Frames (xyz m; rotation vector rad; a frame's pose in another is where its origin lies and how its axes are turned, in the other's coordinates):
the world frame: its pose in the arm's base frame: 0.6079 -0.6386 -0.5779 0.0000 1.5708 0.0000
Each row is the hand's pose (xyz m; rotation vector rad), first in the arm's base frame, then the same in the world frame.
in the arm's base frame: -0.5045 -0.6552 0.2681 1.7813 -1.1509 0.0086
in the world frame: -0.8460 -0.0166 -1.1124 1.6093 -2.1228 1.6249
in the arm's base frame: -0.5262 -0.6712 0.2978 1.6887 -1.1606 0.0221
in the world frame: -0.8757 -0.0326 -1.1341 1.5196 -2.1941 1.5600
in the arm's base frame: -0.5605 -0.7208 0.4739 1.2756 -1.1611 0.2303
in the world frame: -1.0518 -0.0822 -1.1684 0.9624 -2.4204 1.3865
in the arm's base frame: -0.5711 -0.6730 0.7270 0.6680 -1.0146 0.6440
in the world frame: -1.3049 -0.0344 -1.1790 0.0217 -2.4332 1.1871
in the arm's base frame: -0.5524 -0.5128 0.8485 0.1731 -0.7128 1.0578
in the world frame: -1.4264 0.1258 -1.1603 -0.7625 -2.0933 1.0609
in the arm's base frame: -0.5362 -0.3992 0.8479 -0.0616 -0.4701 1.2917
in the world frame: -1.4258 0.2394 -1.1441 -1.1209 -1.7759 1.0188
